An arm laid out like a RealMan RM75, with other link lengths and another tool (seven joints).
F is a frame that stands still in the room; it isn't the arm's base.
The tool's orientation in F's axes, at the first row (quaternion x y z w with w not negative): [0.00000, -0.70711, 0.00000, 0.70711]
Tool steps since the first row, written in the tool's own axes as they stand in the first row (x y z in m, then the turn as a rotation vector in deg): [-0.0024, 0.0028, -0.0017, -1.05, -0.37, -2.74]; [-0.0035, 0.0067, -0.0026, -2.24, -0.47, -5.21]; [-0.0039, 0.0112, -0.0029, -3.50, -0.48, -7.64]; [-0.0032, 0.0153, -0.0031, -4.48, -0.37, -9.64]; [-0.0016, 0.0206, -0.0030, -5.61, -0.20, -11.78]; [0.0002, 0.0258, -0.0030, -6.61, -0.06, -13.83]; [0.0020, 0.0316, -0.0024, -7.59, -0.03, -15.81]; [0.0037, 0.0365, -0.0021, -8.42, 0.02, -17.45]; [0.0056, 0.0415, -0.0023, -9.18, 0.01, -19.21]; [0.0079, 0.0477, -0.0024, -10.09, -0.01, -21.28]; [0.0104, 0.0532, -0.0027, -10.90, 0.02, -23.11]
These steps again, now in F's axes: [0.0017, 0.0028, -0.0024, 2.74, -0.37, -1.05]; [0.0026, 0.0067, -0.0035, 5.21, -0.47, -2.24]; [0.0029, 0.0112, -0.0039, 7.64, -0.48, -3.50]; [0.0031, 0.0153, -0.0032, 9.64, -0.37, -4.48]; [0.0030, 0.0206, -0.0016, 11.78, -0.20, -5.61]; [0.0030, 0.0258, 0.0002, 13.83, -0.06, -6.61]; [0.0024, 0.0316, 0.0020, 15.81, -0.03, -7.59]; [0.0021, 0.0365, 0.0037, 17.45, 0.02, -8.42]; [0.0023, 0.0415, 0.0056, 19.21, 0.01, -9.18]; [0.0024, 0.0477, 0.0079, 21.28, -0.01, -10.09]; [0.0027, 0.0532, 0.0104, 23.11, 0.02, -10.90]
